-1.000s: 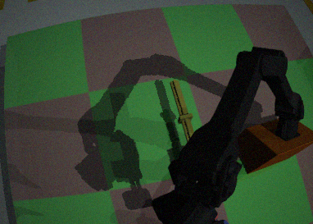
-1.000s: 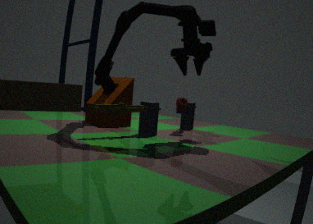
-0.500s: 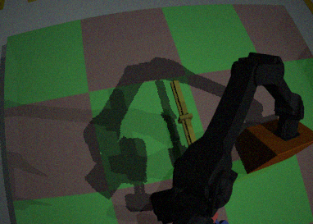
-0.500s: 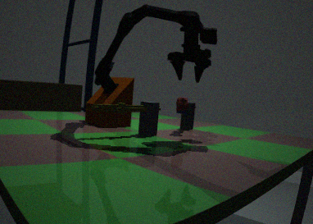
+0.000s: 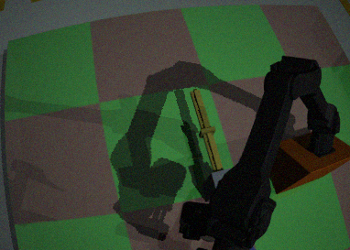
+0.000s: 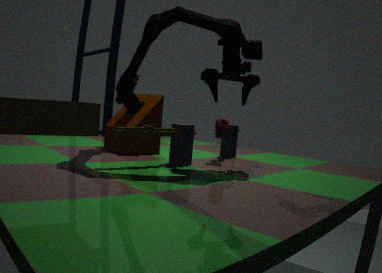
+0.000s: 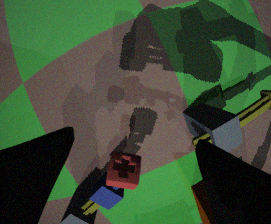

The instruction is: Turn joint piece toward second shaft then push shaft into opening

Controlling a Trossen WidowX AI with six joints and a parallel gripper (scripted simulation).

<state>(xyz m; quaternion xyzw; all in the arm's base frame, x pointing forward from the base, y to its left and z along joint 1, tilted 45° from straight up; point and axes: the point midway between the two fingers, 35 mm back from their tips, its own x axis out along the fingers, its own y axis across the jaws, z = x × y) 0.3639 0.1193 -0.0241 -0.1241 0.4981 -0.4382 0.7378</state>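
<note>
My gripper tip is now 7 cm past the square joint piece, 5 cm to the right of it and 8 cm above it.
</note>
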